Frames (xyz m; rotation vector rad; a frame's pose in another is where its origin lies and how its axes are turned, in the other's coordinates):
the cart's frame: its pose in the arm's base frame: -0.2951 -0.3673 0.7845 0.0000 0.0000 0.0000
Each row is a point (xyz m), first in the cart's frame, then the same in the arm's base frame.
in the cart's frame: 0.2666 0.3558 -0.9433
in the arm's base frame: -0.0285 -0.0115 -0.1588
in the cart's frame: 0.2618 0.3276 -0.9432
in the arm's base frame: -0.0333 -0.0397 -0.1587
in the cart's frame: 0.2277 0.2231 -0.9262
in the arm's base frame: -0.0674 -0.1442 -0.1417
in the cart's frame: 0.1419 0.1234 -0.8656
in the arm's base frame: -0.1532 -0.2439 -0.0811
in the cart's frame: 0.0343 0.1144 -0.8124
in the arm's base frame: -0.2608 -0.2529 -0.0279
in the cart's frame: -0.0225 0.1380 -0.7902
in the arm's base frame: -0.3176 -0.2293 -0.0057
